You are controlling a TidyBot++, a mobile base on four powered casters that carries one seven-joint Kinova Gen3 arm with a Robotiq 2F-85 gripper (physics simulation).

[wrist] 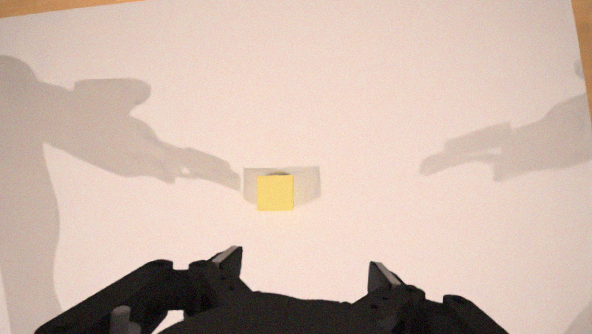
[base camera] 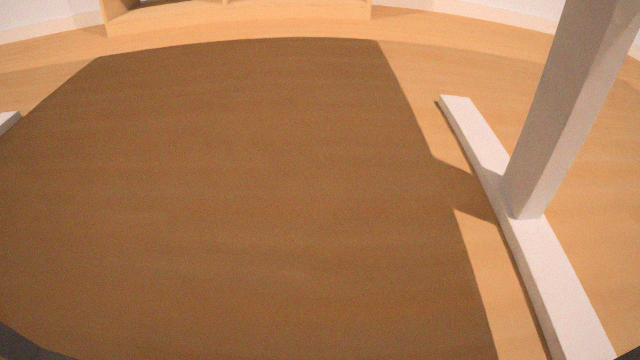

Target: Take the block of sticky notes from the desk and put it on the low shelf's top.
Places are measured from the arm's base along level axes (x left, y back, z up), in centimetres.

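Pixels of known places: gripper, fingertip midpoint: (wrist: pixel 303 268).
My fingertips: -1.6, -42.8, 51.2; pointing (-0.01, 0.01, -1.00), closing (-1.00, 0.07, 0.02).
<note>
Behind a point stands the place of what it marks, as x, y, z.
The yellow block of sticky notes (wrist: pixel 275 193) {2.5, -47.1, 36.1} lies on the white desk (wrist: pixel 350 100) {-8.3, -61.6, 32.2} near the middle of the wrist view, with small shadows at its sides. My gripper (wrist: pixel 303 268) {-1.6, -42.8, 51.1} is open, its two black fingers wide apart at the bottom of the wrist view. The block lies beyond the fingertips in that view, a little left of midway between them, and is not touched. A light wooden shelf (base camera: pixel 240 12) {37.3, -149.6, -35.8} shows at the top of the base camera view; only its lower part shows, and its top is out of view.
In the base camera view a white desk leg (base camera: pixel 565 110) {-30.0, -42.0, -18.6} stands on a long white foot (base camera: pixel 555 280) at the right. Part of another white foot (base camera: pixel 7 121) shows at the left edge. The desk's dark shadow lies on the wooden floor (base camera: pixel 415 65) {-25.8, -102.8, -39.8}. White walls rise behind.
</note>
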